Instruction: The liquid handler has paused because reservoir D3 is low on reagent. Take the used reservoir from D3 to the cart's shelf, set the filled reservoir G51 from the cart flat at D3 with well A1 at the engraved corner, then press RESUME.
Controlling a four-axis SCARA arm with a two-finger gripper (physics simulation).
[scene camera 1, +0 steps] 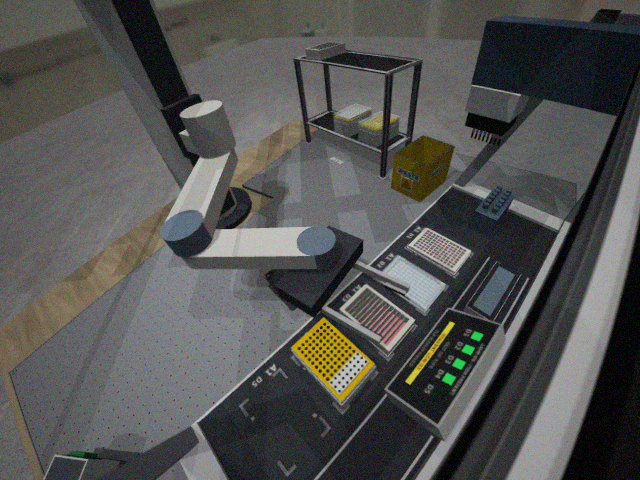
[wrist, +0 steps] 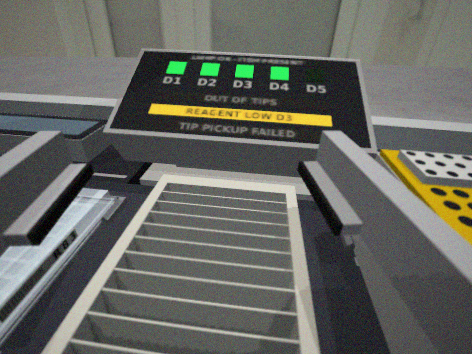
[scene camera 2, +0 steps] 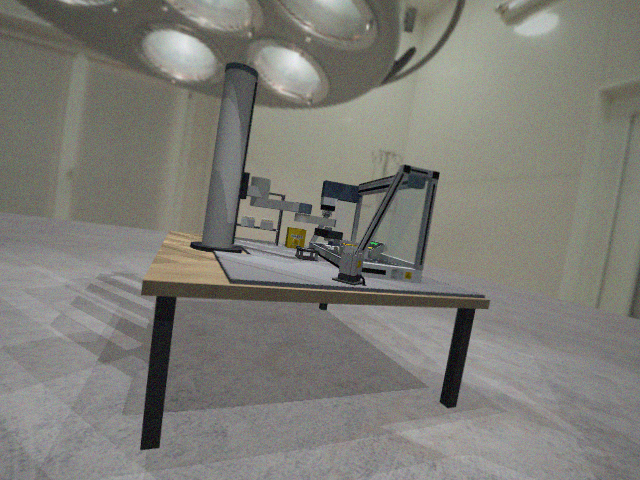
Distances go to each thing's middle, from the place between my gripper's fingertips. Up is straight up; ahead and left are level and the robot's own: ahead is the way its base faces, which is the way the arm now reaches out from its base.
Labels:
Right now the clear well plate (scene camera 1: 424, 288) is 10 mm behind my hand, 120 mm to the left of it and 60 mm below it. Also, from my hand: yellow bin (scene camera 1: 419, 168) 150 mm behind, 550 mm to the left, 50 mm below.

